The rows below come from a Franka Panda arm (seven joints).
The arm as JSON. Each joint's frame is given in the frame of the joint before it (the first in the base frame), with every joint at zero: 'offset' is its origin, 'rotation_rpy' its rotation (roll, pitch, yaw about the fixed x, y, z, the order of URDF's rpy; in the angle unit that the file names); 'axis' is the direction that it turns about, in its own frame. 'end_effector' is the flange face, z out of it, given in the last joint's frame.
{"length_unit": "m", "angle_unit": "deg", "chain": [
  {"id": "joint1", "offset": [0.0, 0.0, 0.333], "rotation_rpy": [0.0, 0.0, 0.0], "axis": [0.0, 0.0, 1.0]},
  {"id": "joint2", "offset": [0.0, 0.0, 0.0], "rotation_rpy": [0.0, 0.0, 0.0], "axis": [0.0, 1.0, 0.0]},
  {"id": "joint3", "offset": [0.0, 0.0, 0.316], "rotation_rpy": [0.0, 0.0, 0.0], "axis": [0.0, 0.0, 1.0]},
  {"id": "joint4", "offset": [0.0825, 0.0, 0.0], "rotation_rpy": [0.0, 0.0, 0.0], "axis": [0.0, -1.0, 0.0]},
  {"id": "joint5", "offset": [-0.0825, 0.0, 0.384], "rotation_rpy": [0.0, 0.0, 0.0], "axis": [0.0, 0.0, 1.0]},
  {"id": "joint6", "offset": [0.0, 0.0, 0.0], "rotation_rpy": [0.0, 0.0, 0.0], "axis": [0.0, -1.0, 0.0]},
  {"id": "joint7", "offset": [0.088, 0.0, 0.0], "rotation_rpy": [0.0, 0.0, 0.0], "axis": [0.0, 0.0, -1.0]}
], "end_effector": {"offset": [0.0, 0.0, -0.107], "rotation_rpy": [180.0, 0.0, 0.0]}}
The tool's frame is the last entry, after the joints.
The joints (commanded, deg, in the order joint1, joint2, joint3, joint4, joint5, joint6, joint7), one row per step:
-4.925 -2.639 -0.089 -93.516 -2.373 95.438 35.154
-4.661 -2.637 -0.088 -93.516 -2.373 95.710 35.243
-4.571 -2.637 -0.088 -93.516 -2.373 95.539 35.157
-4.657 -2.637 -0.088 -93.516 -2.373 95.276 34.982
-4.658 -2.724 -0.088 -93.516 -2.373 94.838 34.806
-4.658 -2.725 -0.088 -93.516 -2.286 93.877 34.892
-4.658 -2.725 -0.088 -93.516 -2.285 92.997 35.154
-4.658 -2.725 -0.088 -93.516 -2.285 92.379 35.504
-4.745 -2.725 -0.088 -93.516 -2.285 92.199 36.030
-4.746 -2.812 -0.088 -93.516 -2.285 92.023 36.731
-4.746 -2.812 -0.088 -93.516 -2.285 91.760 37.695
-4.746 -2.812 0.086 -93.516 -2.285 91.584 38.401
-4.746 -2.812 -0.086 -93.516 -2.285 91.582 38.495
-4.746 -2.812 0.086 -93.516 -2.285 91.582 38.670
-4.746 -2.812 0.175 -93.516 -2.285 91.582 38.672
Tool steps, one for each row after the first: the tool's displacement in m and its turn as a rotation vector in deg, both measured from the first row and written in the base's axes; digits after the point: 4 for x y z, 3 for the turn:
0.0007 0.0025 0.0004 -0.016 -0.273 0.188
0.0005 0.0034 0.0002 -0.008 -0.099 0.356
0.0000 0.0026 -0.0003 0.001 0.171 0.434
-0.0012 0.0026 -0.0002 0.019 0.529 0.590
-0.0029 0.0029 -0.0018 0.195 1.473 0.465
-0.0045 0.0029 -0.0032 0.286 2.337 0.168
-0.0056 0.0030 -0.0042 0.356 2.937 -0.207
-0.0060 0.0022 -0.0045 0.399 3.092 -0.826
-0.0068 0.0022 -0.0039 0.439 3.149 -1.534
-0.0073 0.0023 -0.0043 0.502 3.368 -2.507
-0.0075 0.0040 -0.0046 0.530 3.513 -3.045
-0.0076 0.0023 -0.0046 0.548 3.509 -3.311
-0.0075 0.0040 -0.0046 0.542 3.503 -3.314
-0.0074 0.0048 -0.0046 0.535 3.503 -3.227

